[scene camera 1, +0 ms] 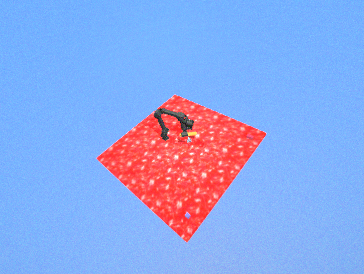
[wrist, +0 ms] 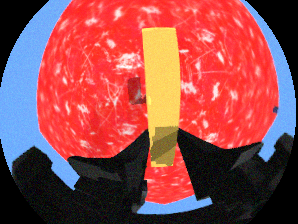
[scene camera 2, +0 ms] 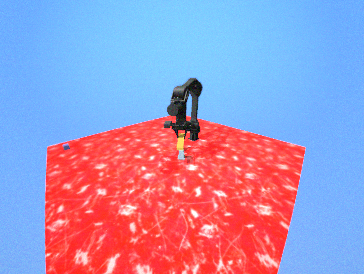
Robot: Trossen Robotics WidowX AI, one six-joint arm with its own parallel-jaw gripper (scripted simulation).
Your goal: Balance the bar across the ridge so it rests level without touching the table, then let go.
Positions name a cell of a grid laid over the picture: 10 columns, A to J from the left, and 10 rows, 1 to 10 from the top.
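Gripper (wrist: F6), mine, carrying a yellow bar (wrist: F3).
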